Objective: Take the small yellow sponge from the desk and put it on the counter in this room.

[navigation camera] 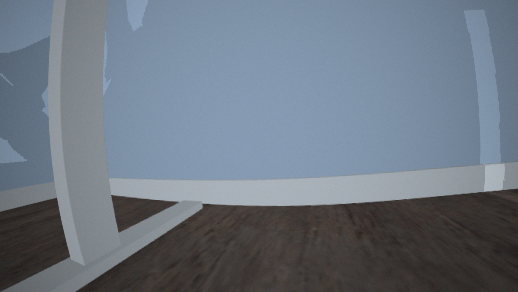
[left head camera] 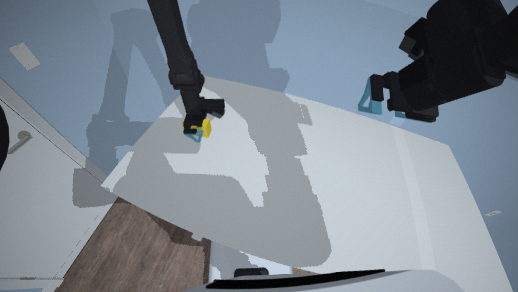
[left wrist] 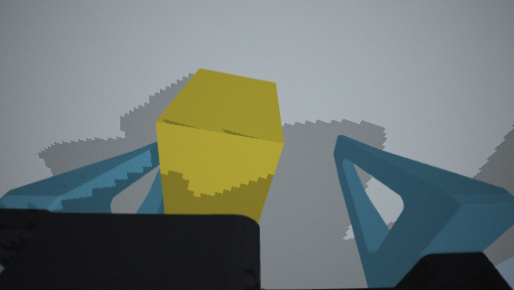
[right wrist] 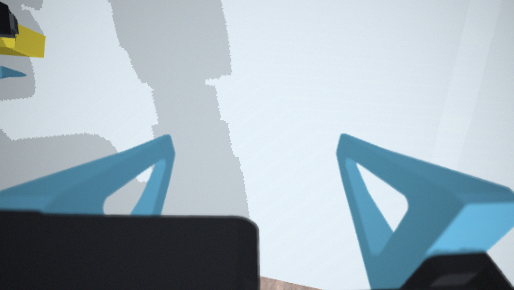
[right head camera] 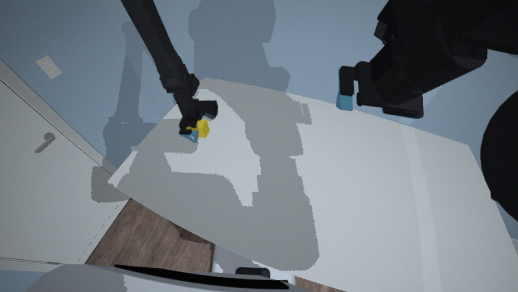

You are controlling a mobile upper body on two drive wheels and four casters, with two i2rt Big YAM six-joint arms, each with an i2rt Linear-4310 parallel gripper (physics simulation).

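Frame: origin at the left arm's base, x ahead, y left, z up, level; millimetres.
Seen in the pictures: left gripper, fingertip midpoint: (left head camera: 200, 132) (left wrist: 256, 144) (right wrist: 20, 51) (right head camera: 198, 133); right gripper, fingertip midpoint: (left head camera: 377, 110) (right wrist: 255, 143) (right head camera: 360, 107).
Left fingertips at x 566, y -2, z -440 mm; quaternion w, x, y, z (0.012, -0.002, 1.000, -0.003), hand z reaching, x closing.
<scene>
A point is followed by its place in that frame.
The small yellow sponge (left head camera: 206, 128) {x 559, y -33, z -409 mm} (right head camera: 203, 129) {x 561, y -34, z -413 mm} (left wrist: 220, 155) {x 579, y -27, z -398 mm} (right wrist: 32, 43) {x 575, y -36, z -432 mm} stands on the white desk (left head camera: 370, 190) {x 321, y -646, z -460 mm} (right head camera: 365, 190) {x 335, y -632, z -460 mm} (left wrist: 360, 50) {x 511, y -52, z -460 mm} (right wrist: 310, 100) {x 420, y -576, z -460 mm}, near its far left part in the head views. My left gripper (left head camera: 198, 131) {x 566, y -2, z -440 mm} (right head camera: 197, 131) {x 566, y -2, z -440 mm} (left wrist: 256, 144) {x 566, y -2, z -440 mm} is open and low over the desk. The sponge is between its spread fingers, close to the finger at the left of the left wrist view, with a gap to the other finger. The sponge's lower part is hidden there. My right gripper (left head camera: 385, 111) {x 360, y -459, z -123 mm} (right head camera: 372, 109) {x 360, y -459, z -123 mm} (right wrist: 255, 143) {x 360, y -459, z -123 mm} is open and empty above the desk's far edge. The counter does not show.
A white door (left head camera: 40, 210) {x 296, y 1118, z -879 mm} (right head camera: 40, 200) {x 259, y 1130, z -737 mm} with a handle is at the left. Blue wall (left head camera: 320, 45) {x 874, y -496, z -180 mm} (navigation camera: 300, 90) {x 902, y -411, z -1046 mm} lies beyond the desk. Brown floor (left head camera: 135, 245) {x 221, y 701, z -1410 mm} (navigation camera: 310, 245) {x 667, y -338, z -1410 mm} shows. A white upright post (navigation camera: 82, 125) {x 629, y 65, z -1138 mm} stands on a foot bar (navigation camera: 150, 227) at the left of the navigation view.
</scene>
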